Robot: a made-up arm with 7 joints.
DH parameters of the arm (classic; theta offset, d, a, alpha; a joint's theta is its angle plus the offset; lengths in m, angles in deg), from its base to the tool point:
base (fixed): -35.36 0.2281 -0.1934 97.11
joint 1: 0 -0.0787 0.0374 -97.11
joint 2: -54.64 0.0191 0.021 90
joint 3: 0 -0.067 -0.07 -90
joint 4: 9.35 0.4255 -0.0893 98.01
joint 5: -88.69 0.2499 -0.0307 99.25
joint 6: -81.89 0.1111 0.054 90
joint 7: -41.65 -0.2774 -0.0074 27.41
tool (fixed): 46.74 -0.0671 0 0
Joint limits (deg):
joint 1: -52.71..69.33
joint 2: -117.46..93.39
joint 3: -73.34..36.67
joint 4: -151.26..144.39
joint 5: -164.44..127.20
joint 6: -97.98..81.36
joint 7: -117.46..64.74
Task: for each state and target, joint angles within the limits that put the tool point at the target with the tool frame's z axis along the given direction. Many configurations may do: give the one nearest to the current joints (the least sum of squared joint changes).
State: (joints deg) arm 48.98 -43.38 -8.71 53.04 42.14 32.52 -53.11
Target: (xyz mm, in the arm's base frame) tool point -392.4 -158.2 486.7 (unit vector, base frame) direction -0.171 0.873 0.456
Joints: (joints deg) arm 27.98 -21.28 8.16 90.22 20.64 63.83 -46.00
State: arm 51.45 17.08 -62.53 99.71 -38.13 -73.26 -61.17
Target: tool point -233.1 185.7 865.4 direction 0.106 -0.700 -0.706
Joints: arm 47.96 52.56 -57.29 53.60 1.52 -97.15 -51.09
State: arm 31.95 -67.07 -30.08 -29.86 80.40 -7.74 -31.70
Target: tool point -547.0 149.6 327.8 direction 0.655 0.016 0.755
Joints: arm 0.37 -49.13 -73.34 -34.54 103.64 17.75 -49.35
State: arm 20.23 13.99 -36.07 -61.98 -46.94 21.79 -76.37
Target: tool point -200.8 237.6 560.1 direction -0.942 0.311 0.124
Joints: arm 49.31 -18.58 -57.67 -35.03 -0.85 -26.54 -63.83
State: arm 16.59 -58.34 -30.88 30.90 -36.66 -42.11 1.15
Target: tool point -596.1 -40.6 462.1 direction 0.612 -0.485 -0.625
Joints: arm 16.88 -21.77 -72.08 59.39 -74.80 -24.28 1.08
